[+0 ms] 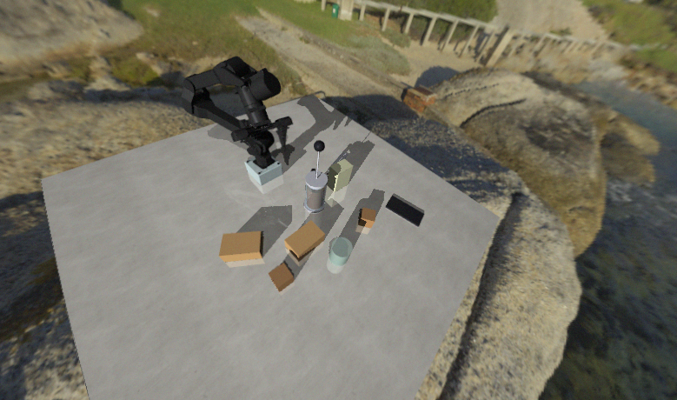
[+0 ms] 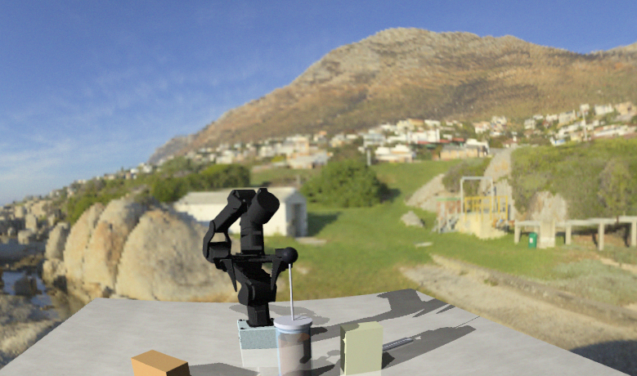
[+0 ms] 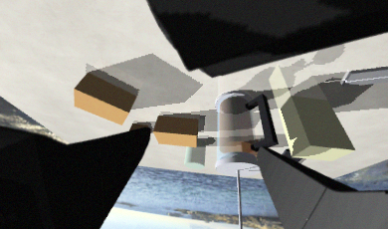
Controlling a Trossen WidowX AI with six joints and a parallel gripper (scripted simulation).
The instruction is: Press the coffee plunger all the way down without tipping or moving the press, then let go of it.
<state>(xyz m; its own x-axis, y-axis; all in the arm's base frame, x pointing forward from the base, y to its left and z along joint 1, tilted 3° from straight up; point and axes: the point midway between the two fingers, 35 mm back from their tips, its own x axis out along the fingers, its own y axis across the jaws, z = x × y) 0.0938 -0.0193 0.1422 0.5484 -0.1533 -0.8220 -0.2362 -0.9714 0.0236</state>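
Now: gripper tip 14 cm short of the coffee press, 5 cm to the right of it and 4 cm above it. Also, from my gripper tip: teal cylinder 36 cm ahead, 6 cm to the right, 13 cm below; flat black box 45 cm ahead, 28 cm to the left, 17 cm below.
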